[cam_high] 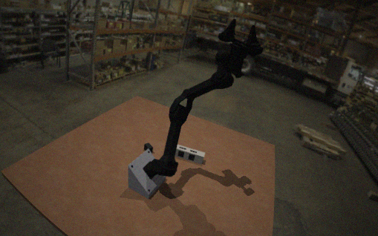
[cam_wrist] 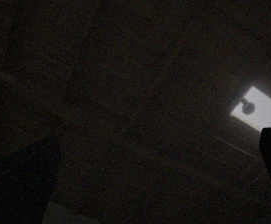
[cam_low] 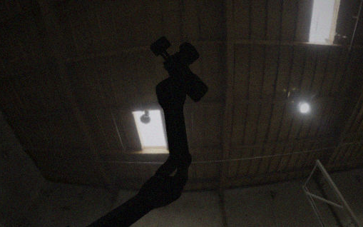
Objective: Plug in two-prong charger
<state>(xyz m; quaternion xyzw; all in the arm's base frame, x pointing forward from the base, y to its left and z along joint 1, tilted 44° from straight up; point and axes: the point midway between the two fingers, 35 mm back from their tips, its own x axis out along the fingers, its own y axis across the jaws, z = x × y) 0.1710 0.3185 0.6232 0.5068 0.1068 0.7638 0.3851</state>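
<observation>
My gripper tip is now 770 mm above the two-prong charger, 360 mm to the right of it and 70 mm short of it.
</observation>
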